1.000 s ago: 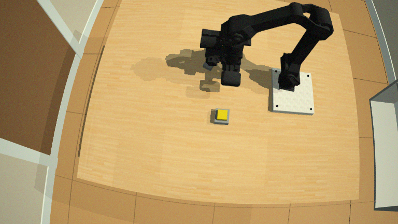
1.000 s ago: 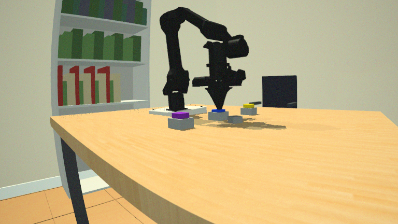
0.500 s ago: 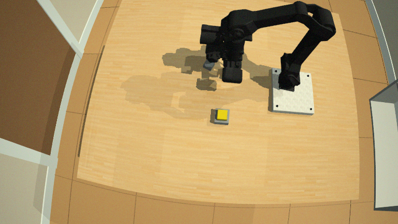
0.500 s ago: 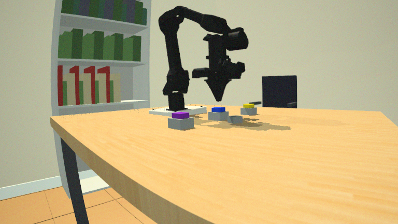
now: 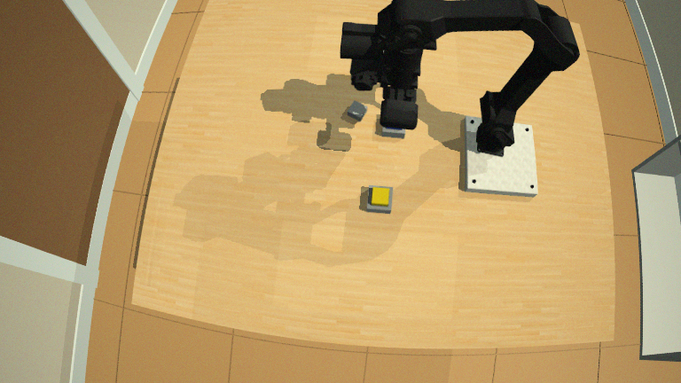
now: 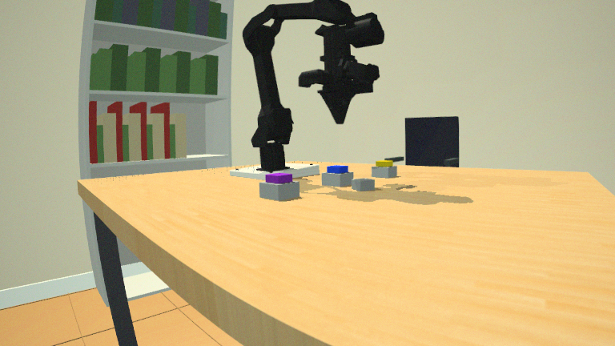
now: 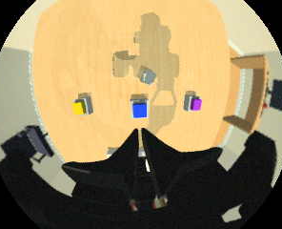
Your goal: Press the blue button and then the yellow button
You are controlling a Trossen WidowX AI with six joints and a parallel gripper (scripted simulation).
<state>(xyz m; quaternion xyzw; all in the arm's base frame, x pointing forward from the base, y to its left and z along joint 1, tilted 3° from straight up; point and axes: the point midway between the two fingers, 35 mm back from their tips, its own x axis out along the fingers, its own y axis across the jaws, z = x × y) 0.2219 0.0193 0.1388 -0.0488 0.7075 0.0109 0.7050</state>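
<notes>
The yellow button is 160 mm to the left of my gripper tip and 90 mm below it. The rest, counted from my gripper tip: small grey block 120 mm below, 80 mm ahead, 30 mm to the right; purple button 180 mm to the right, 90 mm below, 20 mm ahead; blue button 90 mm below, 10 mm to the right.
</notes>
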